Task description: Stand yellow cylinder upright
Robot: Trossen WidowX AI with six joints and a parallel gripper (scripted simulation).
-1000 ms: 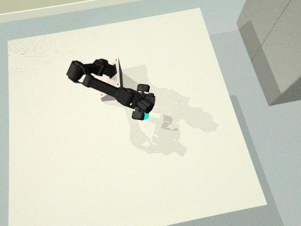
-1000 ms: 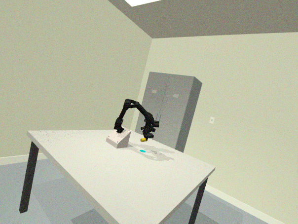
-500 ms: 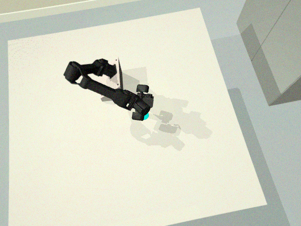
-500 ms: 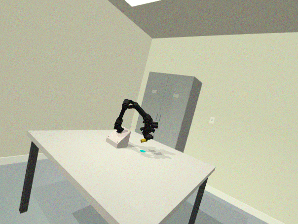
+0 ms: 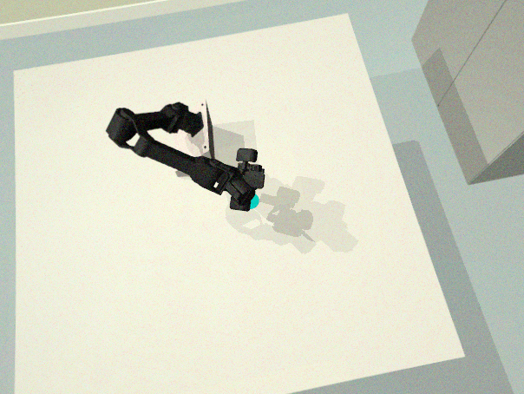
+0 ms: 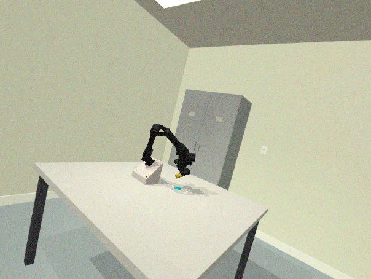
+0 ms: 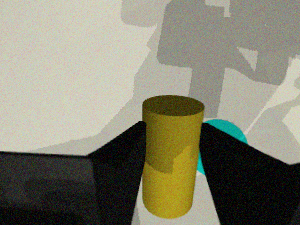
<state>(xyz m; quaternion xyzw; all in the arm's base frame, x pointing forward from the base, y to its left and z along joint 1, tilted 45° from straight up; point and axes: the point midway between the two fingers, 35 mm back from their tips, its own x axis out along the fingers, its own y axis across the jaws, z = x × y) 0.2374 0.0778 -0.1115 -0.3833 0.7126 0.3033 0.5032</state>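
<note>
Now: gripper tip 11 cm above the cyan circle, 3 cm to the left of it and 1 cm short of it. Round my gripper tip: yellow tall cylinder 1 cm to the right, 1 cm below, 1 cm behind.
</note>
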